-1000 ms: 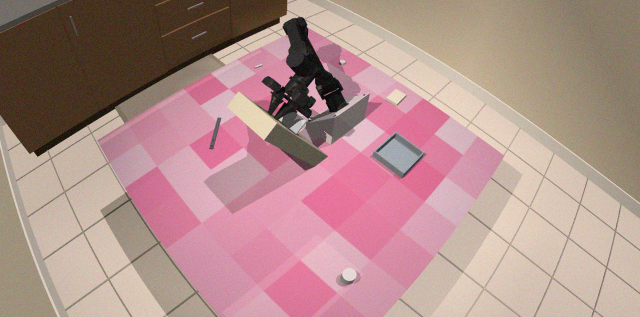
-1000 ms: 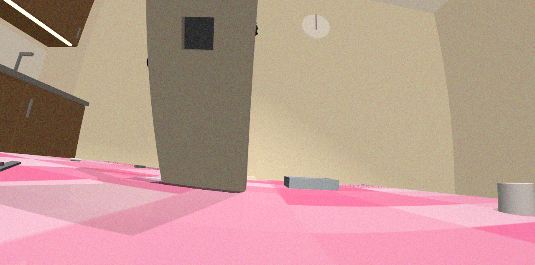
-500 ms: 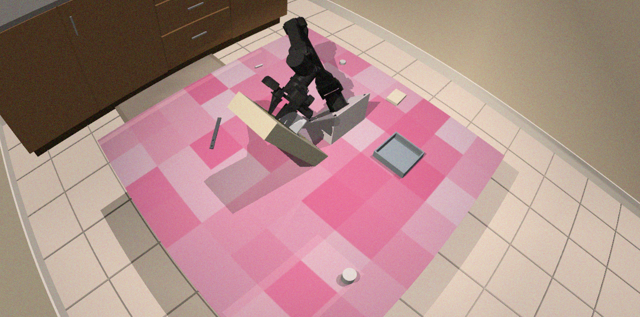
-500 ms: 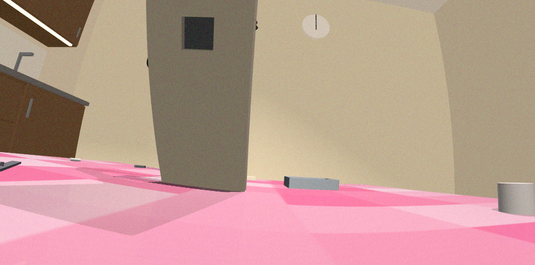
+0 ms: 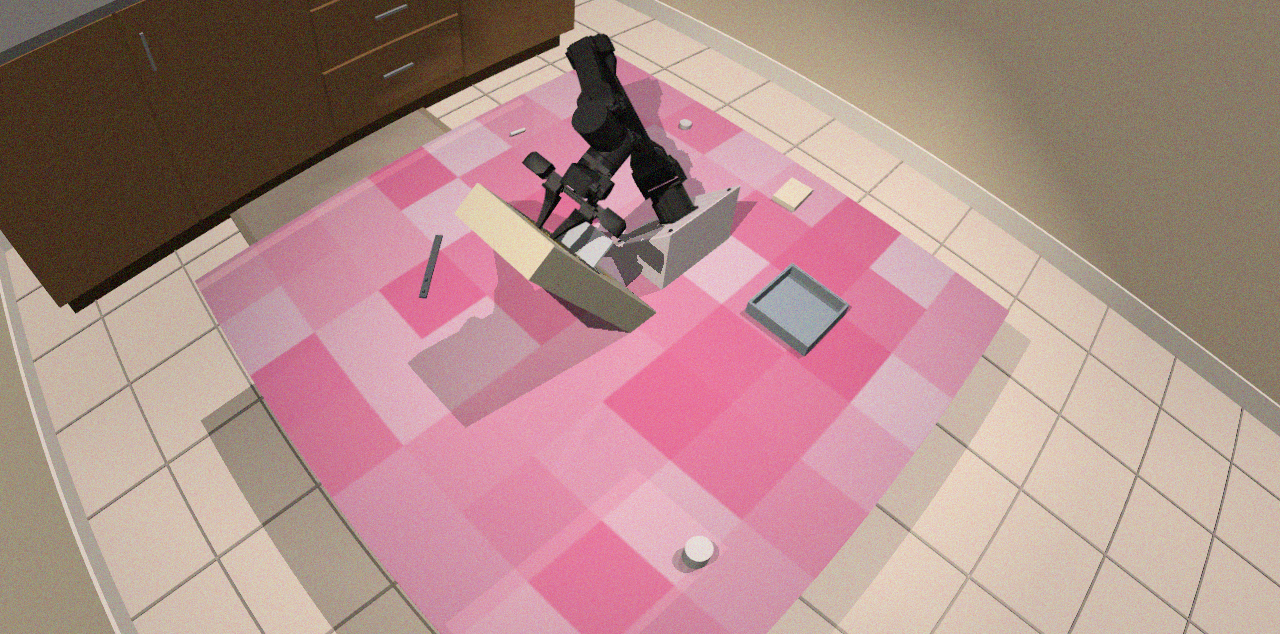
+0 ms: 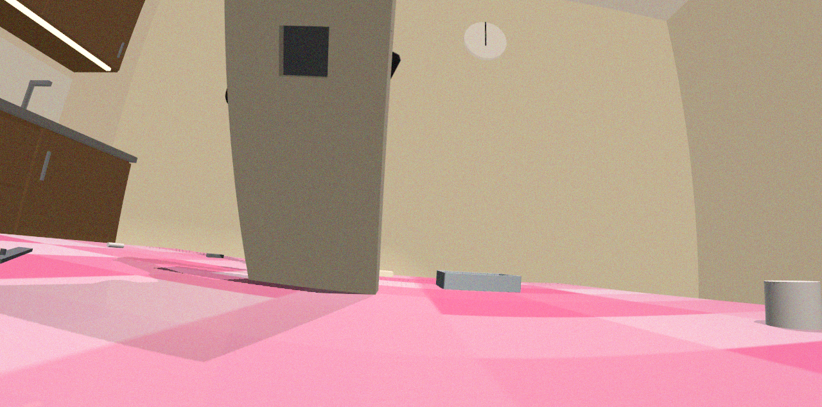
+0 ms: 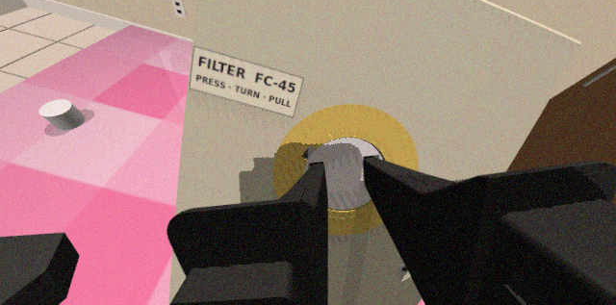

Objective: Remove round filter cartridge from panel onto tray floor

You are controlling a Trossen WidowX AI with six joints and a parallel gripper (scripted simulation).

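The white round filter cartridge lies 10 mm below my gripper tip and 10 mm ahead of it. Round my gripper tip: grey tray: 450 mm behind, 270 mm below, 220 mm to the left; then beige pad: 690 mm behind, 270 mm below, 30 mm to the right.
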